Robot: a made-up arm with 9 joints. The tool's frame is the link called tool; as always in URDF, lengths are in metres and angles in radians. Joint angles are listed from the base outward.
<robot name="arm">
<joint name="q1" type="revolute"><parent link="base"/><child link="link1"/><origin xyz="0 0 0.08" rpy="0 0 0"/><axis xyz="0 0 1"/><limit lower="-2.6" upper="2.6"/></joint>
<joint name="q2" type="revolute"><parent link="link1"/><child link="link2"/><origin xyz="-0.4 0.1 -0.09" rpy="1.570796 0 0"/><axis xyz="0 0 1"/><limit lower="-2.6" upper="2.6"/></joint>
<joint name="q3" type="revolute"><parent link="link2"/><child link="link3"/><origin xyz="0.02 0.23 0.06" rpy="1.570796 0 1.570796"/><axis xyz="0 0 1"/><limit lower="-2.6" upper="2.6"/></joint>
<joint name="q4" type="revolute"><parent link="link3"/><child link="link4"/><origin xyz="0.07 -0.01 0.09" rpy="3.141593 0 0"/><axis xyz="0 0 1"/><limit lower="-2.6" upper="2.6"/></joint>
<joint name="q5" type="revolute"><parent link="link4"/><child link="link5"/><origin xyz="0.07 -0.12 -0.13" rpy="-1.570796 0 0"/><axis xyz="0 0 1"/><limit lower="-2.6" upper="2.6"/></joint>
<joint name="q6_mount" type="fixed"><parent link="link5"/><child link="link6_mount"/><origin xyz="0.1 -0.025 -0.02" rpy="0 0 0"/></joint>
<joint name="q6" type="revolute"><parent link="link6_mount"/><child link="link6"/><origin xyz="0.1 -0.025 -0.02" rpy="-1.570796 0 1.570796"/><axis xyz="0 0 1"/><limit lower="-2.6" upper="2.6"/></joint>
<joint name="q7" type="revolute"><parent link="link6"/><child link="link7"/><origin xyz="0.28 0.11 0.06" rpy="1.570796 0 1.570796"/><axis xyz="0 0 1"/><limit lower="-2.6" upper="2.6"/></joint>
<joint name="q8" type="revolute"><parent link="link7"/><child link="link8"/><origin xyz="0.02 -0.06 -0.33" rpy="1.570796 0 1.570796"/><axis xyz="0 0 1"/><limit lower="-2.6" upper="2.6"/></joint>
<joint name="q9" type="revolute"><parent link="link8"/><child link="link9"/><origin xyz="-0.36 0.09 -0.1" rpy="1.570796 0 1.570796"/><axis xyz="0 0 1"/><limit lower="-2.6" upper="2.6"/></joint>
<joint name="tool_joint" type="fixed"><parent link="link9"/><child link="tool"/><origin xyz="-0.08 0.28 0.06" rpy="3.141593 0 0"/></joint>
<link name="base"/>
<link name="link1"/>
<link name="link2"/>
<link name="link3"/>
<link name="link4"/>
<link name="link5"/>
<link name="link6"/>
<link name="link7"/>
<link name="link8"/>
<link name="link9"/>
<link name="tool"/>
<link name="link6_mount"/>
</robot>
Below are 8 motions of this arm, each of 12 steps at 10 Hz.
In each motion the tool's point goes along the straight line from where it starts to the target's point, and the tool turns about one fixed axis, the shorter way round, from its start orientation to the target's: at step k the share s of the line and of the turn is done. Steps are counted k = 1, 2, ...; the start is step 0. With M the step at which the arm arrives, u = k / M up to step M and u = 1 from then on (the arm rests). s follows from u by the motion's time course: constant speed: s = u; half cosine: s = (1 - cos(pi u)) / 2; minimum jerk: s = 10 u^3 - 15 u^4 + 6 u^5.
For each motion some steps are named. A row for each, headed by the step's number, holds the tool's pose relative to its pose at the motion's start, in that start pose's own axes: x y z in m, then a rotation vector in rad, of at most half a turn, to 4 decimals.
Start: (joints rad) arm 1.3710 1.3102 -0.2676 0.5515 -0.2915 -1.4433 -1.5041 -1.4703 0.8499
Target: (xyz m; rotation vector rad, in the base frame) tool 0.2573 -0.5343 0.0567 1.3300 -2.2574 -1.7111
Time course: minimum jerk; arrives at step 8
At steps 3, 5, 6, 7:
3: -0.1570 0.0945 -0.0651 0.0722 -0.0156 -0.3253
5: -0.4135 0.2488 -0.1714 0.1901 -0.0410 -0.8567
6: -0.5115 0.3077 -0.2121 0.2352 -0.0507 -1.0596
7: -0.5614 0.3377 -0.2327 0.2581 -0.0557 -1.1630

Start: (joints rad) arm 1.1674 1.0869 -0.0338 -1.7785 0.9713 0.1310 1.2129 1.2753 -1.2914
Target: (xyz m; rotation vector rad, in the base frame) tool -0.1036 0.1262 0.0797 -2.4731 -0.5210 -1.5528
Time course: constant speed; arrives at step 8
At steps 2, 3, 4, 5, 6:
2: -0.0419 -0.0093 -0.1122 0.1466 0.0643 -0.0049
3: -0.0628 -0.0140 -0.1684 0.2198 0.0965 -0.0074
4: -0.0838 -0.0186 -0.2245 0.2931 0.1286 -0.0099
5: -0.1047 -0.0233 -0.2806 0.3664 0.1608 -0.0123
6: -0.1257 -0.0280 -0.3367 0.4397 0.1930 -0.0148

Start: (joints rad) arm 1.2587 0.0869 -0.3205 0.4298 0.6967 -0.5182 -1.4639 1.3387 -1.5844
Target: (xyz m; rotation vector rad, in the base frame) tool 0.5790 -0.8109 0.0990 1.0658 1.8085 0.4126
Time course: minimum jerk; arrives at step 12
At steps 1, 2, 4, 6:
1: 0.0050 0.0041 -0.0024 -0.0050 0.0099 0.0014
2: 0.0349 0.0289 -0.0170 -0.0352 0.0688 0.0095
4: 0.2063 0.1709 -0.1007 -0.2080 0.4071 0.0559
6: 0.4915 0.4073 -0.2400 -0.4956 0.9698 0.1333

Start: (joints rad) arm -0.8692 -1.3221 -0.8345 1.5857 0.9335 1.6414 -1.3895 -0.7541 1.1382
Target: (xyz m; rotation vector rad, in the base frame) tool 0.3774 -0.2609 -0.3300 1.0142 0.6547 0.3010
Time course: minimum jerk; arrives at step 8
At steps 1, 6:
1: -0.0039 0.0008 0.0037 -0.0077 -0.0080 0.0022
6: -0.2186 0.0424 0.2078 -0.4291 -0.4465 0.1222

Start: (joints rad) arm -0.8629 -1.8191 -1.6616 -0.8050 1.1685 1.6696 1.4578 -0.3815 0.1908
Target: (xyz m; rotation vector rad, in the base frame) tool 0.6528 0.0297 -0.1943 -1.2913 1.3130 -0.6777
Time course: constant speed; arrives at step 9
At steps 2, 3, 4, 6, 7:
2: 0.0031 -0.0009 0.0366 -0.0840 -0.1273 0.0545
3: 0.0047 -0.0014 0.0550 -0.1261 -0.1909 0.0817
4: 0.0063 -0.0019 0.0733 -0.1681 -0.2545 0.1089
6: 0.0094 -0.0028 0.1099 -0.2521 -0.3818 0.1634
7: 0.0109 -0.0033 0.1282 -0.2942 -0.4454 0.1906

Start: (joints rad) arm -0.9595 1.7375 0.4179 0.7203 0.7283 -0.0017 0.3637 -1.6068 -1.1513
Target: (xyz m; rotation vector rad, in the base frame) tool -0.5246 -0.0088 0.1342 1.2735 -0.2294 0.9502
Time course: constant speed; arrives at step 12
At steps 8, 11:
8: -0.0082 -0.2575 0.0971 0.4243 -0.1019 0.5050
11: -0.0113 -0.3540 0.1335 0.5835 -0.1401 0.6943

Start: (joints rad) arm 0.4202 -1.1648 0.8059 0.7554 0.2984 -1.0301 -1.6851 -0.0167 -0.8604
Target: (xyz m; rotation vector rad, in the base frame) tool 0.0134 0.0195 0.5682 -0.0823 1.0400 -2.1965
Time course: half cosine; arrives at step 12
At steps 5, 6, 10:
5: -0.0437 0.1370 0.1367 -0.5009 -0.1907 0.3169
6: -0.0590 0.1849 0.1844 -0.6758 -0.2573 0.4275
10: -0.1101 0.3450 0.3441 -1.2611 -0.4801 0.7978

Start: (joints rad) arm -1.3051 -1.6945 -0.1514 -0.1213 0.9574 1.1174 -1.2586 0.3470 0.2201
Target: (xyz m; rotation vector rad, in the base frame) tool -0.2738 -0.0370 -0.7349 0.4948 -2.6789 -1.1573
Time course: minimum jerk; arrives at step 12
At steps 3, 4, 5, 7, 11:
3: 0.0436 0.0105 -0.0174 -0.0181 0.0883 0.0056
4: 0.0884 0.0213 -0.0352 -0.0368 0.1790 0.0114
5: 0.1460 0.0353 -0.0581 -0.0608 0.2957 0.0188
7: 0.2752 0.0665 -0.1096 -0.1146 0.5573 0.0354
11: 0.4191 0.1012 -0.1668 -0.1744 0.8487 0.0539

